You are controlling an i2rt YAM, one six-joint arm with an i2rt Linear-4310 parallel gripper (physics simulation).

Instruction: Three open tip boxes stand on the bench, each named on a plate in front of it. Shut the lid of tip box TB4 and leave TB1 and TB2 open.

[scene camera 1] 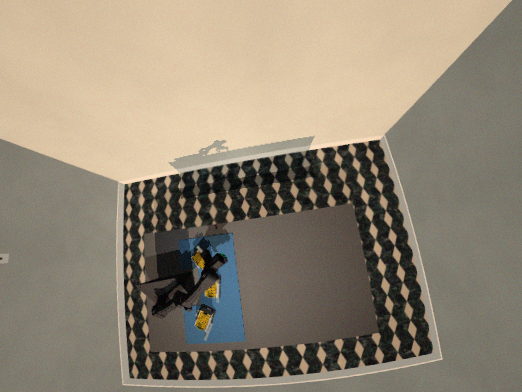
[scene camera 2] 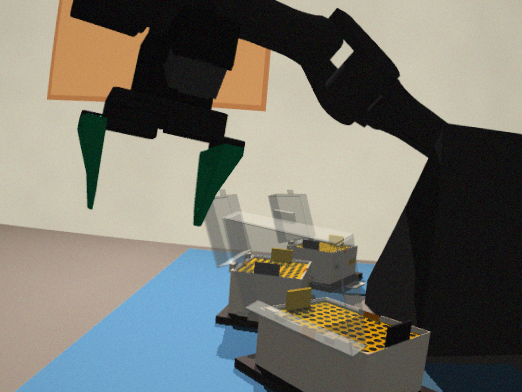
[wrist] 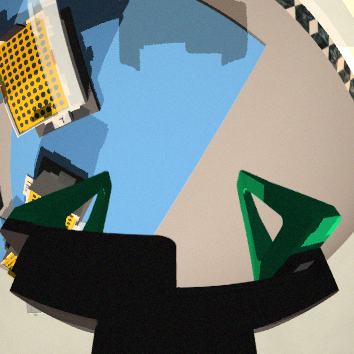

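Where they show: gripper, between the fingertips: [scene camera 2: 145, 218] [wrist: 173, 177]; arm's base, origin of its link: [scene camera 1: 163, 296] [scene camera 2: 515, 235].
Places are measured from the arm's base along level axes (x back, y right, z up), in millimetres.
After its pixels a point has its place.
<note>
My gripper [scene camera 1: 221, 258] @[z 8, x -432, y -251 mm] [scene camera 2: 144, 216] @[z 8, x -432, y -251 mm] [wrist: 173, 177] @[z 8, x -432, y -251 mm] is open and empty, above the height of the boxes. In the wrist view the far tip box [scene camera 1: 199, 259] @[z -66, x -247, y -250 mm] [scene camera 2: 327, 262] [wrist: 30, 75] @[z -66, x -262, y -250 mm] is at the upper left, its clear lid standing up on its right side. The middle tip box [scene camera 1: 212, 290] [scene camera 2: 270, 287] is partly behind the left finger in the wrist view; clear upright lid panels overlap around it in scene camera 2. The near tip box [scene camera 1: 203, 320] [scene camera 2: 340, 350] @[z -59, x -260, y -329 mm] has its clear lid [scene camera 1: 208, 332] @[z 19, x -343, y 215 mm] off its yellow rack. The nameplates cannot be read.
The boxes stand on a blue mat [scene camera 1: 227, 320] @[z -124, x -431, y 194 mm] [scene camera 2: 150, 320] @[z -124, x -462, y -147 mm] [wrist: 165, 100] @[z -124, x -416, y -284 mm] on the grey-brown bench [scene camera 1: 305, 270] @[z -127, x -1007, y -145 mm] [scene camera 2: 60, 280] @[z -127, x -649, y -42 mm]. The dark arm stretches over the mat from the left in scene camera 1. An orange board [scene camera 2: 75, 70] hangs on the wall behind.
</note>
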